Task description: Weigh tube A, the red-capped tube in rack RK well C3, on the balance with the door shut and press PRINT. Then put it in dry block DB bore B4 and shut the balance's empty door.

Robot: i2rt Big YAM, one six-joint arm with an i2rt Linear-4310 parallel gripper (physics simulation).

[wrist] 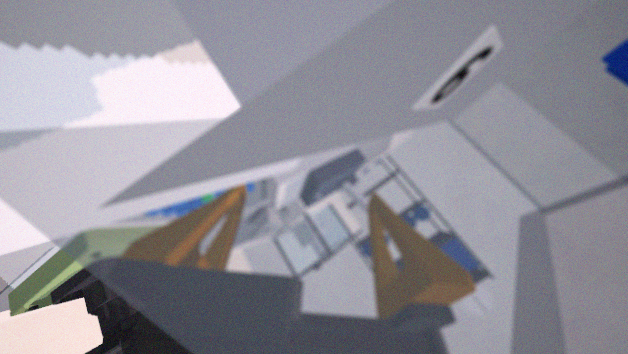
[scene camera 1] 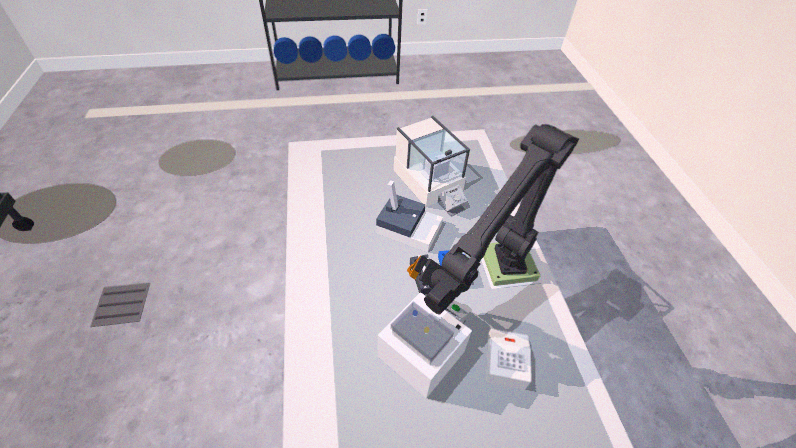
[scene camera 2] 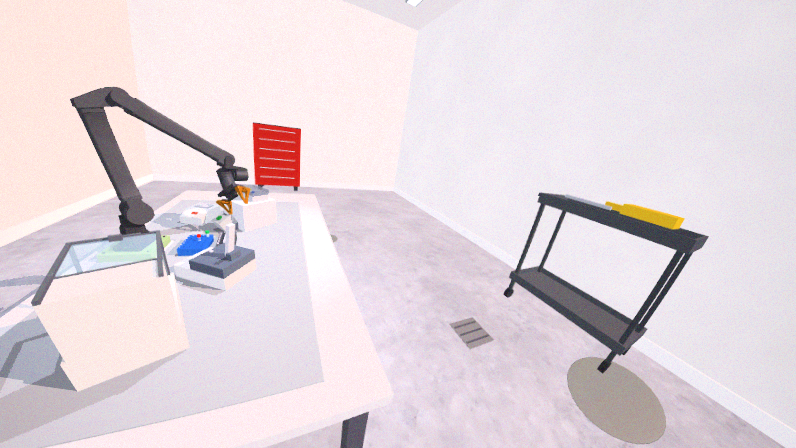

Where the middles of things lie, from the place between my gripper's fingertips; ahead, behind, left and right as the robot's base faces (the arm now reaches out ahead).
Now: the white box with grey lid (scene camera 1: 421, 346) 180 mm to the left of my hand and 40 mm below it. From my hand the other things lie so: balance (scene camera 2: 105, 322) 90 mm behind, 560 mm to the right, 30 mm below; then balance door (scene camera 2: 117, 250) 110 mm behind, 530 mm to the right, 80 mm above.
